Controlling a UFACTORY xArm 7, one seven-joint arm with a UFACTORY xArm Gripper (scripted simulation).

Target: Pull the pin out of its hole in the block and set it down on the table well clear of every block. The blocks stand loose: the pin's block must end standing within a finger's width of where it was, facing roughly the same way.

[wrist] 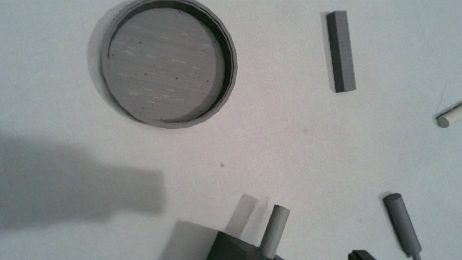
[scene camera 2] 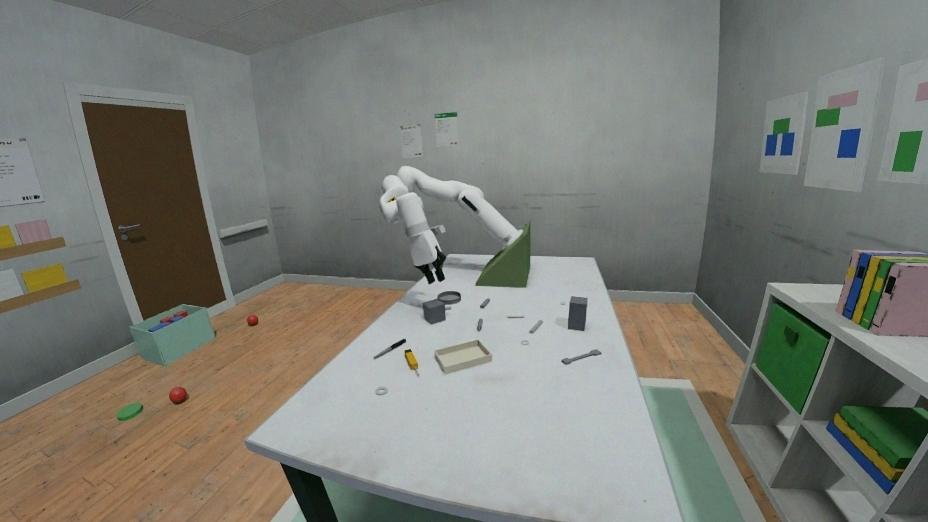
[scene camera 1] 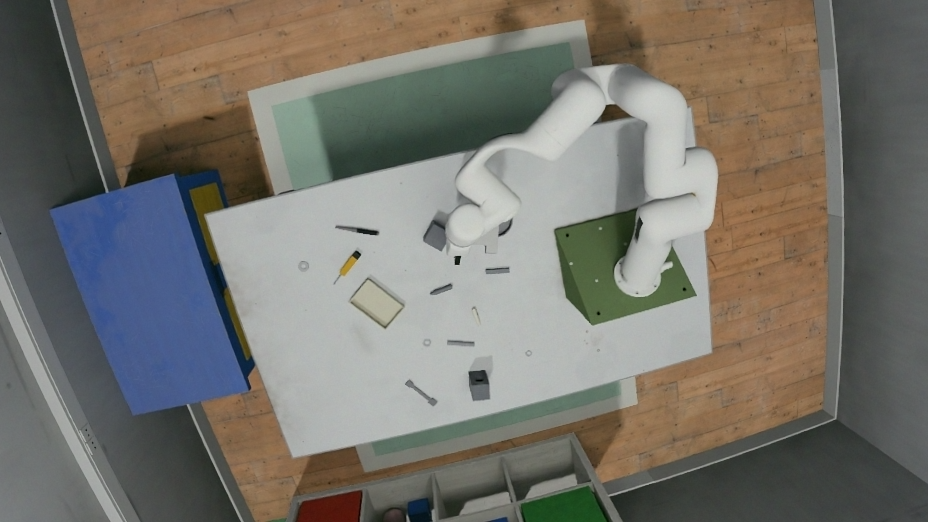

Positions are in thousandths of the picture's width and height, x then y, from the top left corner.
Labels:
cream tray: scene camera 2 490, 687; scene camera 1 400, 576; not seen in the wrist view (out of frame)

